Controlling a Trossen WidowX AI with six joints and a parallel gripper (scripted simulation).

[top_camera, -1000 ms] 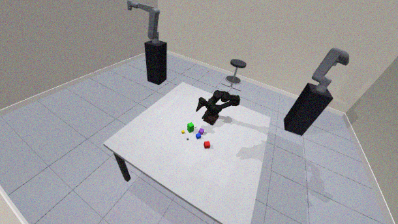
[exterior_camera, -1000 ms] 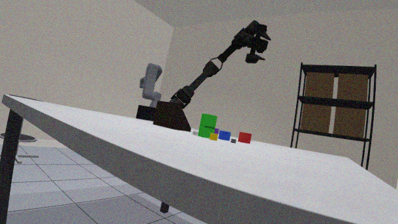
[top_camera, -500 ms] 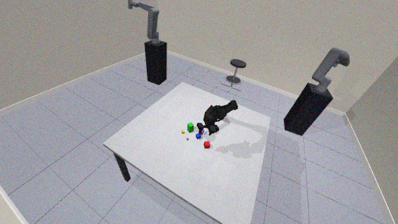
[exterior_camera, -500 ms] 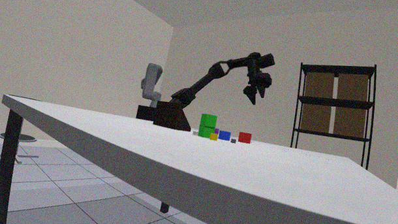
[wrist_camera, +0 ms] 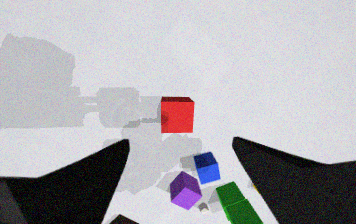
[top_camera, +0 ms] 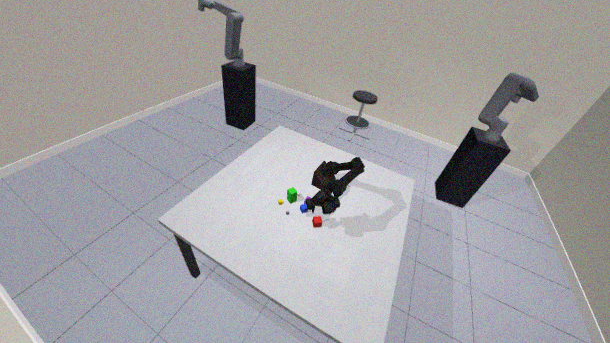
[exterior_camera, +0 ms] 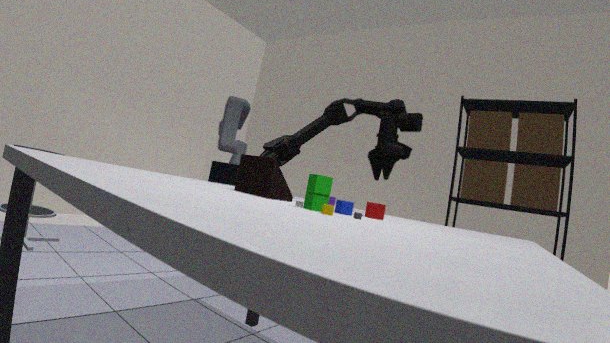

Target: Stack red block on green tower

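The red block lies 10 cm below my gripper tip. Also, from my gripper tip: tiny grey cube (1 cm ahead, 19 cm to the right, 11 cm below); blue cube (6 cm behind, 11 cm to the right, 10 cm below); purple cube (12 cm behind, 11 cm to the right, 10 cm below).
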